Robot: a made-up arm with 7 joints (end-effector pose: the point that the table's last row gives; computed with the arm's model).
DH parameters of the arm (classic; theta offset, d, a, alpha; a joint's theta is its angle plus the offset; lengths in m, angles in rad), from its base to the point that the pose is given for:
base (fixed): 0 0 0 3.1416
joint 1: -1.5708 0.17 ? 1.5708
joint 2: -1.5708 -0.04 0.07 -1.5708
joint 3: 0 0.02 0.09 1.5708
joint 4: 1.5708 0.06 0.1 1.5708
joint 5: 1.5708 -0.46 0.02 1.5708
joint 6: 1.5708 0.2 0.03 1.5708
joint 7: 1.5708 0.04 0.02 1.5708
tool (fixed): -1.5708 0.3 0 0
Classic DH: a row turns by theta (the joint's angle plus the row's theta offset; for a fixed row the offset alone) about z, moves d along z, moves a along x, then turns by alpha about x.
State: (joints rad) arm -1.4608 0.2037 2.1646 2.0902 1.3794 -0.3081 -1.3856
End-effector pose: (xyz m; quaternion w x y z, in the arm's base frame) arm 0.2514 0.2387 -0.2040 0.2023 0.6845 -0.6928 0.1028
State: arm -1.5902 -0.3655 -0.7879 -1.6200 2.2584 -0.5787 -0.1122
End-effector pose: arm -0.3246 0.0648 -0.1224 0.5654 -0.6847 0.4025 -0.2224
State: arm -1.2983 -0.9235 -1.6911 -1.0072 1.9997 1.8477 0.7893
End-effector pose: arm -0.6711 0.3710 -0.0529 0.5659 -0.3922 -0.7047 0.1714
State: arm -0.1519 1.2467 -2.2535 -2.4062 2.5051 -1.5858 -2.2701
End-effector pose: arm -0.2983 -0.2896 -0.4900 0.8170 0.3113 -0.3515 0.3348
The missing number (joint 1, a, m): 0.09
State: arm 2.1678 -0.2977 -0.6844 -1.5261 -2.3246 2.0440 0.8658
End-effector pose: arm 0.3244 -0.6019 -0.0670 0.4388 0.7729 -0.4127 0.1992
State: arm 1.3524 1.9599 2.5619 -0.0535 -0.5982 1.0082 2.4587
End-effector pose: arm 0.2356 0.2186 -0.8768 0.0142 -0.8198 -0.5720 -0.0231
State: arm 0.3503 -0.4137 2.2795 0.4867 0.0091 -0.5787 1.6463
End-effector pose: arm -0.2866 0.2700 0.4712 0.6274 -0.3580 0.2368 0.6497
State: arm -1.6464 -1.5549 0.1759 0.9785 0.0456 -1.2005 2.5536
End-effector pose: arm -0.6402 -0.0130 -0.3851 0.7300 -0.4015 -0.5526 0.0216
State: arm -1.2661 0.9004 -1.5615 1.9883 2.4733 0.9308 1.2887
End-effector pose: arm 0.1410 -0.5151 -0.2011 0.2827 0.9265 -0.1920 0.1577
